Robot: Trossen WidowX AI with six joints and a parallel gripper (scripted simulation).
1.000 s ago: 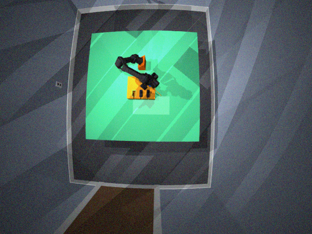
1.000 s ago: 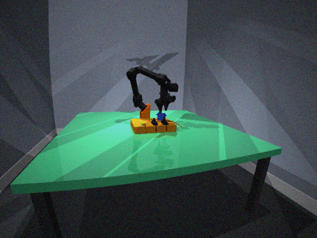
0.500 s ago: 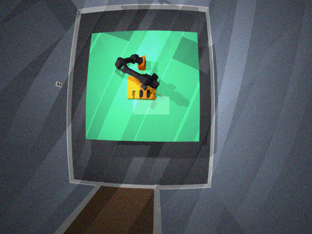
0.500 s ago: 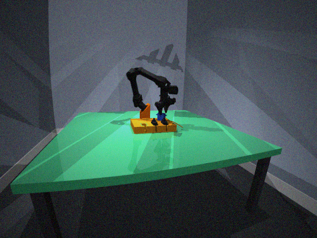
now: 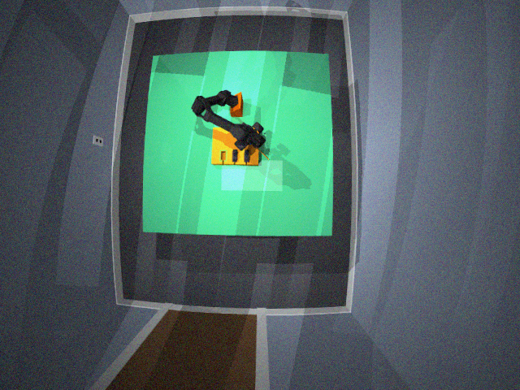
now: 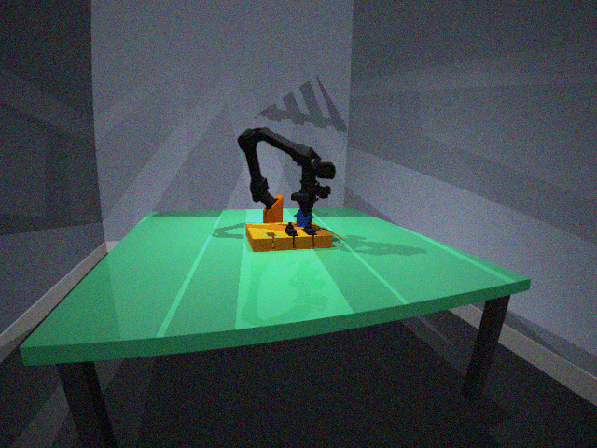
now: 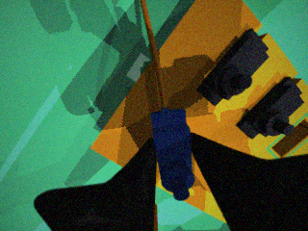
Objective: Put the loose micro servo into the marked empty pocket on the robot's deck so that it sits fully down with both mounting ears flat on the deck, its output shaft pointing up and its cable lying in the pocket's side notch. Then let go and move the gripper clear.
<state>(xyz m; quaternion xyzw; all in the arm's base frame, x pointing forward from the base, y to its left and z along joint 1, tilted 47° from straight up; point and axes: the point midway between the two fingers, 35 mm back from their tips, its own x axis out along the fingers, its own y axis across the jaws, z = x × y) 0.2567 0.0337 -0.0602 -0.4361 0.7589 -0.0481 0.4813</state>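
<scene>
The orange deck is 3 cm behind my gripper tip, 9 cm to the right of it and 7 cm below it.
</scene>
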